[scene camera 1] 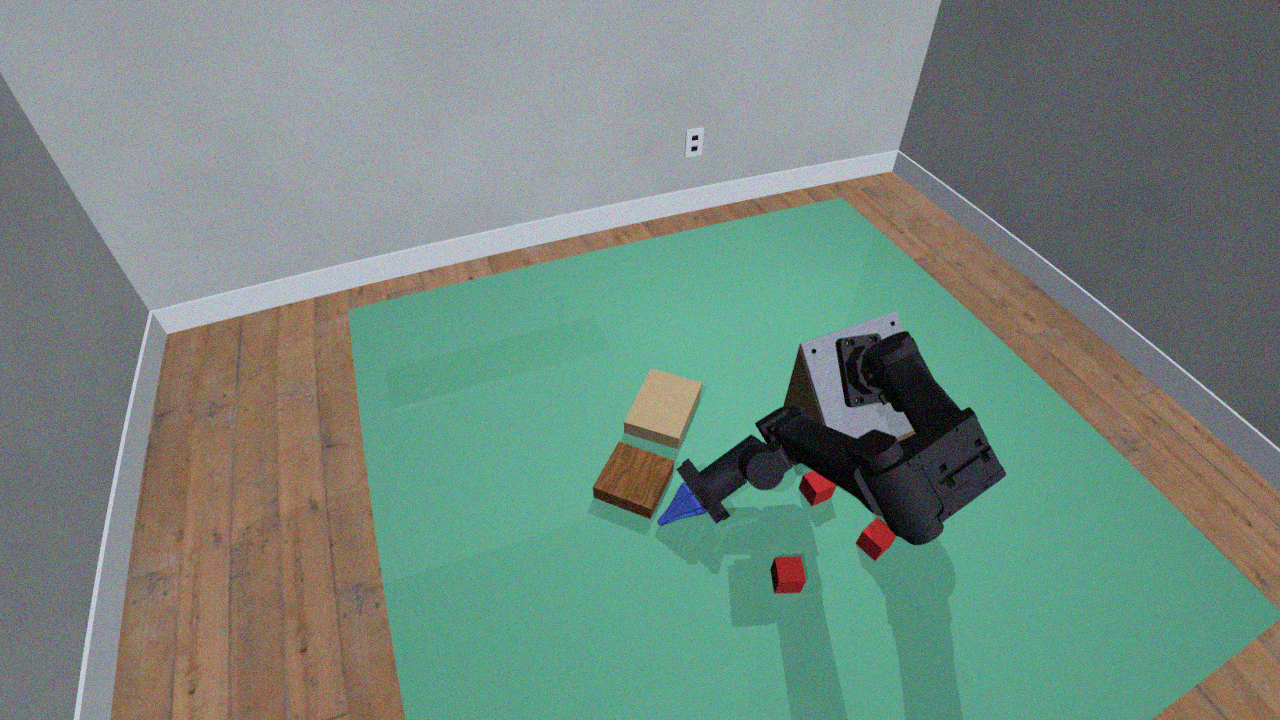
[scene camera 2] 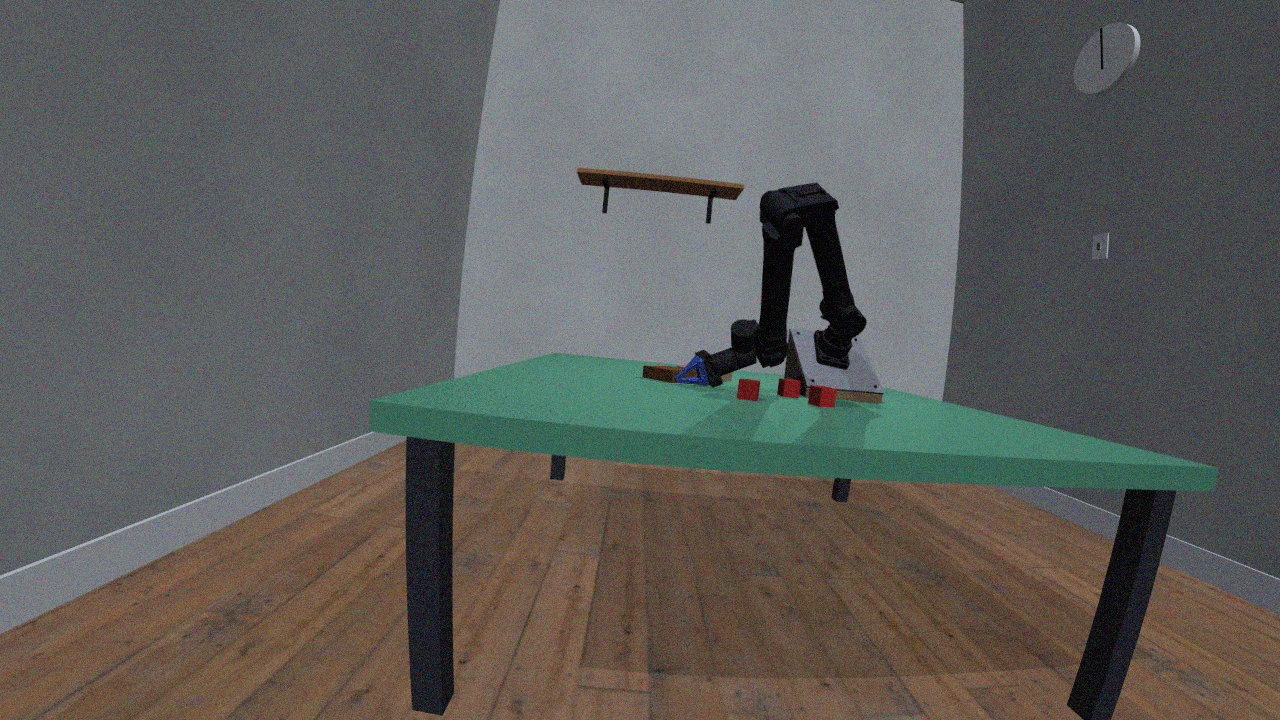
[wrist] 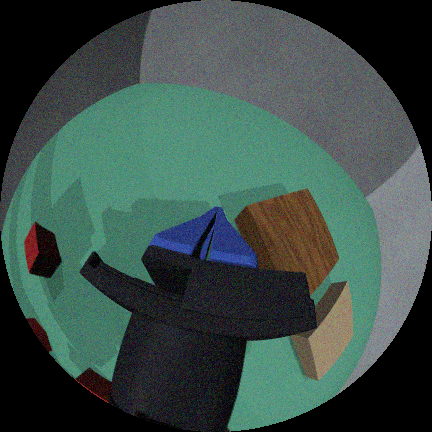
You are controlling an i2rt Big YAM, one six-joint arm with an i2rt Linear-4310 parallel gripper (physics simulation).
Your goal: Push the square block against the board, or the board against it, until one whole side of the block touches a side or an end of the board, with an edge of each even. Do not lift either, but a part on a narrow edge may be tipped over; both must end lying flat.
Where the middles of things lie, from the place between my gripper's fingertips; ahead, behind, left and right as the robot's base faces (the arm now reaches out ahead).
The dark brown square block [scene camera 1: 633,479] is 90 mm to the right of my hand, 10 mm ahead of it and 10 mm above it. From my hand the other things lie so: light tan board [scene camera 1: 661,412] 220 mm to the right, 90 mm behind, 10 mm above.
